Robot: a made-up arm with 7 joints. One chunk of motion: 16 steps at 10 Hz.
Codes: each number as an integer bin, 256 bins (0 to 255) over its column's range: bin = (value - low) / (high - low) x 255, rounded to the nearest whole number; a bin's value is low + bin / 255 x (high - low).
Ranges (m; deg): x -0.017..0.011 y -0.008..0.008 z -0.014..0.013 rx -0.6..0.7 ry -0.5..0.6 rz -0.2..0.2
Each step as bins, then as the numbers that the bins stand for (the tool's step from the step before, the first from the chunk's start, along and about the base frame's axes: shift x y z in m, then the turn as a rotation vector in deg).
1 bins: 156 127 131 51 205 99
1 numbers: 0.00013 -0.00003 -0.00013 -0.340 0.384 -0.045
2 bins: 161 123 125 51 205 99
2 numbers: 0.00068 -0.00028 -0.00076 -0.340 0.384 -0.045
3 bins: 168 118 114 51 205 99
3 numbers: 0.00145 -0.00060 -0.00193 -0.340 0.384 -0.045
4 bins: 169 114 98 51 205 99
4 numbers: 0.00156 -0.00085 -0.00362 -0.340 0.384 -0.045
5 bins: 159 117 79 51 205 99
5 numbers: 0.00046 -0.00066 -0.00564 -0.340 0.384 -0.045
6 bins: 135 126 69 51 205 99
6 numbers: -0.00218 -0.00009 -0.00669 -0.340 0.384 -0.045
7 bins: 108 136 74 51 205 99
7 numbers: -0.00514 0.00053 -0.00616 -0.340 0.384 -0.045
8 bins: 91 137 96 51 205 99
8 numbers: -0.00701 0.00060 -0.00384 -0.340 0.384 -0.045
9 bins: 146 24 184 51 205 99
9 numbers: -0.00097 -0.00649 0.00548 -0.340 0.384 -0.045
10 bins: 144 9 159 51 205 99
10 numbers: -0.00119 -0.00744 0.00284 -0.340 0.384 -0.045
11 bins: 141 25 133 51 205 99
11 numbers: -0.00152 -0.00643 0.00008 -0.340 0.384 -0.045
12 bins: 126 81 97 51 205 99
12 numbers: -0.00316 -0.00292 -0.00373 -0.340 0.384 -0.045
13 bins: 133 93 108 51 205 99
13 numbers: -0.00240 -0.00216 -0.00256 -0.340 0.384 -0.045
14 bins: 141 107 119 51 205 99
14 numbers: -0.00152 -0.00129 -0.00140 -0.340 0.384 -0.045
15 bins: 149 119 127 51 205 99
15 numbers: -0.00064 -0.00053 -0.00055 -0.340 0.384 -0.045
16 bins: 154 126 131 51 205 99
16 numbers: -0.00009 -0.00009 -0.00013 -0.340 0.384 -0.045
